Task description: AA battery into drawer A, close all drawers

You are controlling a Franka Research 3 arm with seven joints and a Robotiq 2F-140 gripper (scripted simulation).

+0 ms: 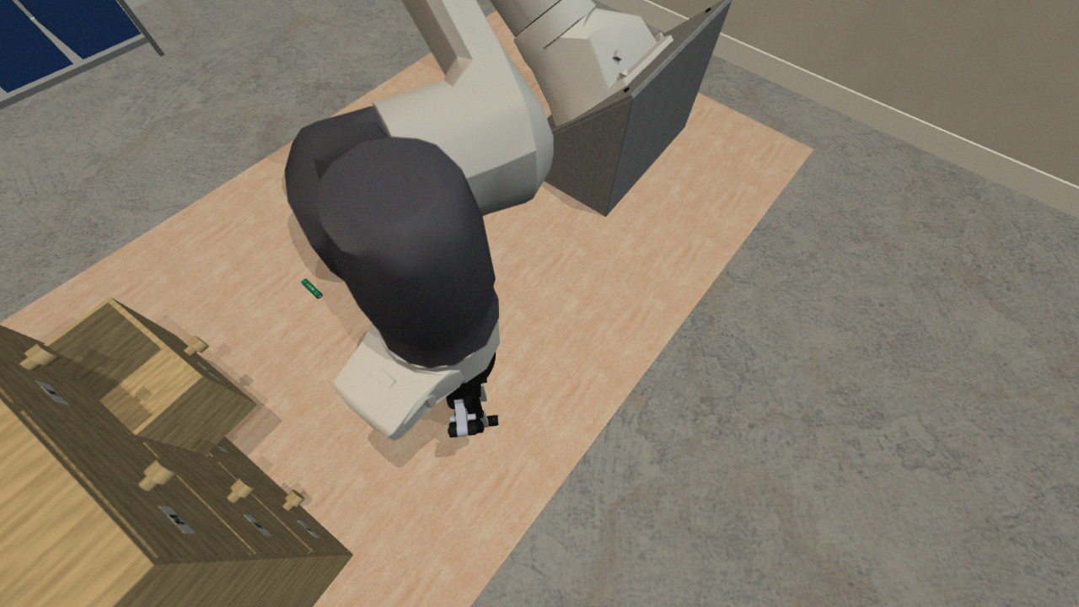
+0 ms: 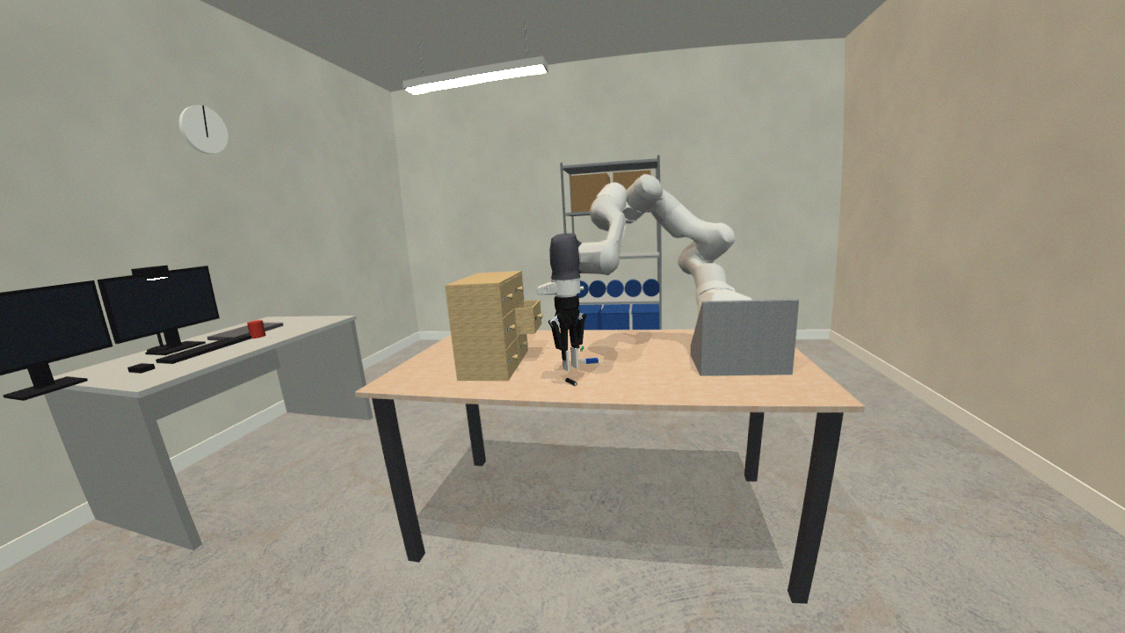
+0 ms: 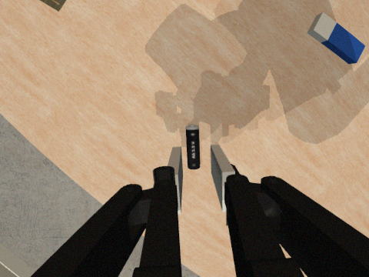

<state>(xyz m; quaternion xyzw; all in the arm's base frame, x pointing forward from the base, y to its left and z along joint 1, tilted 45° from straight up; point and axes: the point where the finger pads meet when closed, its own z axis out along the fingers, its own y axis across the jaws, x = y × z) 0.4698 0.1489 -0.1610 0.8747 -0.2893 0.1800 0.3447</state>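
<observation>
The black AA battery lies 80 mm below my hand. The rest, counted from my hand: thin green stick 40 mm ahead, 350 mm to the right, 80 mm below; white eraser 10 mm behind, 200 mm to the right, 80 mm below.
</observation>
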